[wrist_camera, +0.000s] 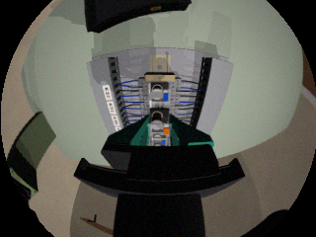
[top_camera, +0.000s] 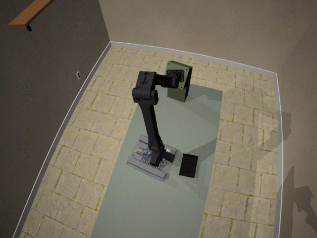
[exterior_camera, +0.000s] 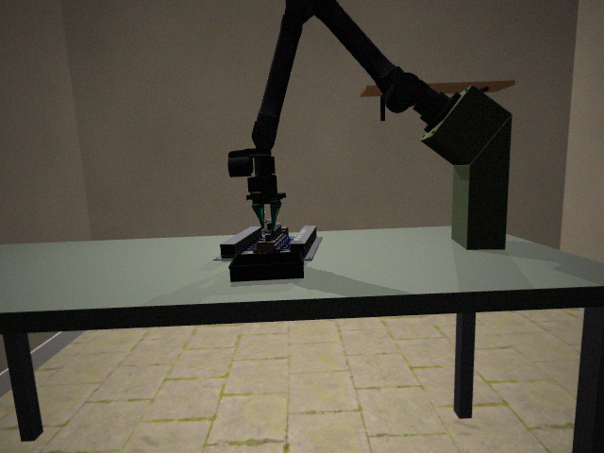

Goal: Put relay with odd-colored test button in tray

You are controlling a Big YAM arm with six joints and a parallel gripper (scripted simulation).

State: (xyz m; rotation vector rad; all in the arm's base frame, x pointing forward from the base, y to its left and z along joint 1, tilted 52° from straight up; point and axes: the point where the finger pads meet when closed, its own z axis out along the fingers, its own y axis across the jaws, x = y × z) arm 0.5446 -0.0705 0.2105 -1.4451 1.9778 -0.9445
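Now: hand 60 mm short of the black tray, 210 mm to the right of it and 60 mm above it. The rest, counted from my hand: grey socket panel (30 mm behind, 60 mm to the right, 80 mm below).
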